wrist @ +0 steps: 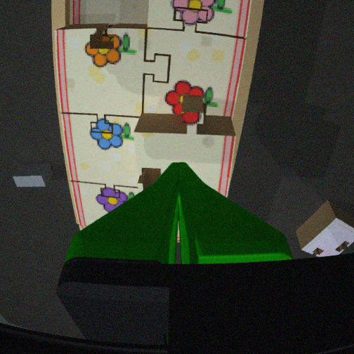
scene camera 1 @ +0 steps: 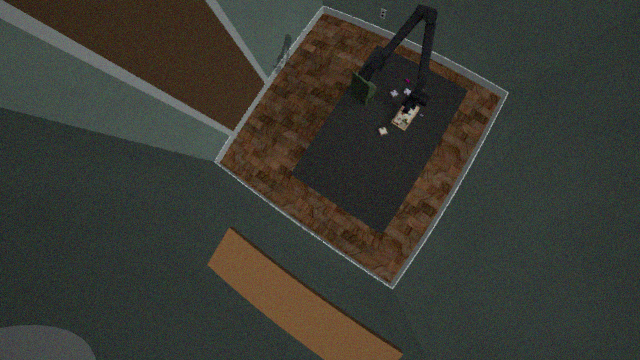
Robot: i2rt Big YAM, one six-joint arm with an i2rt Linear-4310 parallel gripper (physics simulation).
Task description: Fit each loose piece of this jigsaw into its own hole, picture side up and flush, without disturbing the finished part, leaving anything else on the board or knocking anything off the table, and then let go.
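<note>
The jigsaw board (scene camera 1: 398, 125) (wrist: 252, 52) has pale flower pieces and a wooden rim. In the wrist view a piece (wrist: 167, 150) below the red flower piece (wrist: 185, 100) shows a brown side wall and stands proud of it. Its lower part is hidden by my fingers. A grey hole (wrist: 107, 10) shows at the top left. My gripper (scene camera 1: 406, 110) (wrist: 178, 174) is shut and empty, over that raised piece. A loose piece (wrist: 330, 237) lies right of the board, plain pale face up. Loose pieces (scene camera 1: 394, 93) (scene camera 1: 407, 91) and a cream piece (scene camera 1: 383, 131) lie off the board.
A small magenta block (scene camera 1: 407, 80) lies near the loose pieces. A small grey block (scene camera 1: 421, 115) (wrist: 29, 180) lies beside the board. A green panel-like object (scene camera 1: 363, 89) stands at the edge of the dark table (scene camera 1: 360, 175).
</note>
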